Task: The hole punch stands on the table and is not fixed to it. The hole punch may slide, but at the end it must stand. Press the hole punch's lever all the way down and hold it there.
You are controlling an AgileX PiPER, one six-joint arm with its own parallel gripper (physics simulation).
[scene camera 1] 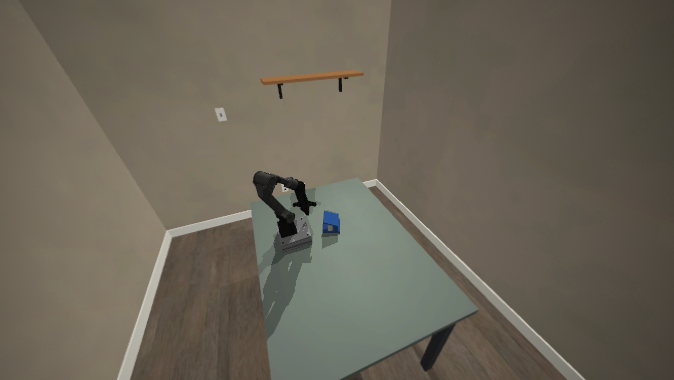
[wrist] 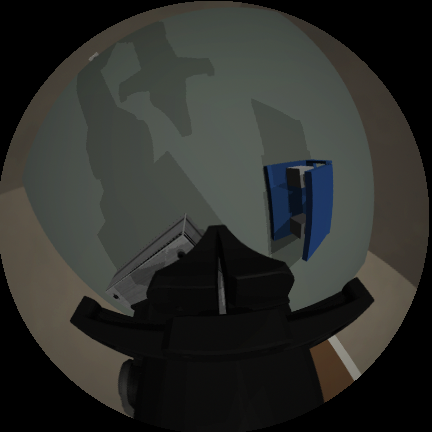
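Observation:
The blue hole punch stands on the table, to the right of the arm's base. Its blue lever is raised at a slant above the punch's base, with grey blocks between the two in the wrist view. My gripper is shut and holds nothing. Its fingertips point down above the table, to the left of the hole punch and apart from it. The lever is not touched by the fingers.
The table bears the arm's grey base plate, close to the punch's left. A wooden shelf is on the wall behind, high above the table. Shadows of the arm and the punch fall on the table.

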